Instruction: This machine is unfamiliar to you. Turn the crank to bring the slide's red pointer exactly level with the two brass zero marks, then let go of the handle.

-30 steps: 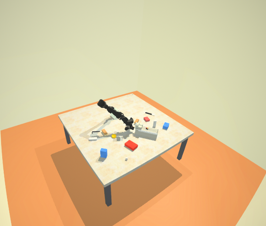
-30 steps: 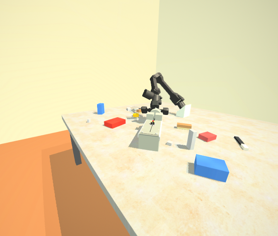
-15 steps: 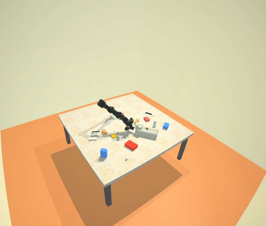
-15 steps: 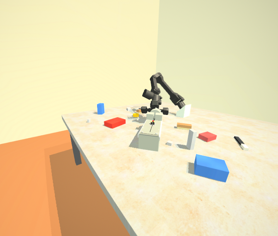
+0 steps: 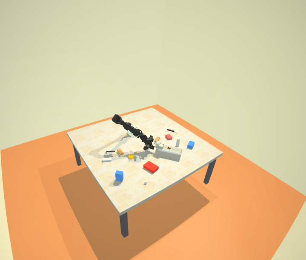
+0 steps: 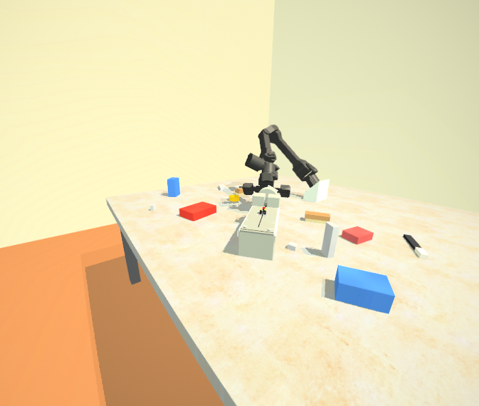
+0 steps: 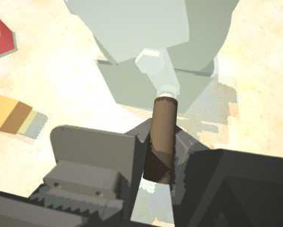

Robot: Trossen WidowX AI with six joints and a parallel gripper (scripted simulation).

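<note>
My gripper tip is now 40 mm below the crank. The rest, counted from my gripper tip: brown crank handle: 30 mm above, 10 mm to the right, 10 mm behind; then red pointer: 110 mm ahead, 100 mm to the left, 50 mm above; then yellow disc: 250 mm to the right, 40 mm behind, 20 mm below.
</note>
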